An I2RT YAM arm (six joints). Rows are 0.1 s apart.
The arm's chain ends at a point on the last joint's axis. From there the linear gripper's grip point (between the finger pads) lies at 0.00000 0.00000 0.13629 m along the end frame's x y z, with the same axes.
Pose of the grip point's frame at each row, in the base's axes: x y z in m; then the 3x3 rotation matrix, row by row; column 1 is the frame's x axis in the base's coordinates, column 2 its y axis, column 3 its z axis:
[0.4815, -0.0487, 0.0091], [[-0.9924, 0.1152, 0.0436], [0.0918, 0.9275, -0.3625], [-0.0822, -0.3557, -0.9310]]
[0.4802, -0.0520, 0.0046], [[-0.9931, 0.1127, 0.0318], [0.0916, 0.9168, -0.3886], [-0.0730, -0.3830, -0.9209]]
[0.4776, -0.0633, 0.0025], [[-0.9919, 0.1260, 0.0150], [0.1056, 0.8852, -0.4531], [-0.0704, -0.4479, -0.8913]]
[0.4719, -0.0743, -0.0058], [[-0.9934, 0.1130, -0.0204], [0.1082, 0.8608, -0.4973], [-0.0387, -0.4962, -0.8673]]
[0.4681, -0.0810, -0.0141], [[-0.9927, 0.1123, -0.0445], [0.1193, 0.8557, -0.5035], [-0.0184, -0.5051, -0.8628]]
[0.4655, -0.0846, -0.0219], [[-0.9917, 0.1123, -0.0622], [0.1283, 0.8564, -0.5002], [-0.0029, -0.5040, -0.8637]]
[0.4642, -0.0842, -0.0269], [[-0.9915, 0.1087, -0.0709], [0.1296, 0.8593, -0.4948], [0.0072, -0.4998, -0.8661]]
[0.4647, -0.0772, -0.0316], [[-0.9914, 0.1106, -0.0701], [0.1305, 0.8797, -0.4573], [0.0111, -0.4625, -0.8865]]
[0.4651, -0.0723, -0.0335], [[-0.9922, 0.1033, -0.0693], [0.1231, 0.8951, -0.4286], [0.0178, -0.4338, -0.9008]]
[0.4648, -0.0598, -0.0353], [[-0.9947, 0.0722, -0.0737], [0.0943, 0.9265, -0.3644], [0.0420, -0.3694, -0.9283]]
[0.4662, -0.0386, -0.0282], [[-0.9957, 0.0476, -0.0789], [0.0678, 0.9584, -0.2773], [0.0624, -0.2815, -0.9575]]
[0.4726, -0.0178, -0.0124], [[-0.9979, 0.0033, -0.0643], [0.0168, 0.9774, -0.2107], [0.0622, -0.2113, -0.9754]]
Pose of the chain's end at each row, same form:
[0.4756, 0.0007, 0.1360], [[-0.9924, 0.1152, 0.0436], [0.0918, 0.9275, -0.3625], [-0.0822, -0.3557, -0.9310]]
[0.4759, 0.0010, 0.1301], [[-0.9931, 0.1127, 0.0318], [0.0916, 0.9168, -0.3886], [-0.0730, -0.3830, -0.9209]]
[0.4756, -0.0015, 0.1240], [[-0.9919, 0.1260, 0.0150], [0.1056, 0.8852, -0.4531], [-0.0704, -0.4479, -0.8913]]
[0.4747, -0.0065, 0.1124], [[-0.9934, 0.1130, -0.0204], [0.1082, 0.8608, -0.4973], [-0.0387, -0.4962, -0.8673]]
[0.4742, -0.0124, 0.1035], [[-0.9927, 0.1123, -0.0445], [0.1193, 0.8557, -0.5035], [-0.0184, -0.5051, -0.8628]]
[0.4740, -0.0164, 0.0958], [[-0.9917, 0.1123, -0.0622], [0.1283, 0.8564, -0.5002], [-0.0029, -0.5040, -0.8637]]
[0.4739, -0.0168, 0.0911], [[-0.9915, 0.1087, -0.0709], [0.1296, 0.8593, -0.4948], [0.0072, -0.4998, -0.8661]]
[0.4743, -0.0149, 0.0892], [[-0.9914, 0.1106, -0.0701], [0.1305, 0.8797, -0.4573], [0.0111, -0.4625, -0.8865]]
[0.4745, -0.0139, 0.0893], [[-0.9922, 0.1033, -0.0693], [0.1231, 0.8951, -0.4286], [0.0178, -0.4338, -0.9008]]
[0.4748, -0.0101, 0.0912], [[-0.9947, 0.0722, -0.0737], [0.0943, 0.9265, -0.3644], [0.0420, -0.3694, -0.9283]]
[0.4770, -0.0008, 0.1023], [[-0.9957, 0.0476, -0.0789], [0.0678, 0.9584, -0.2773], [0.0624, -0.2815, -0.9575]]
[0.4814, 0.0109, 0.1205], [[-0.9979, 0.0033, -0.0643], [0.0168, 0.9774, -0.2107], [0.0622, -0.2113, -0.9754]]

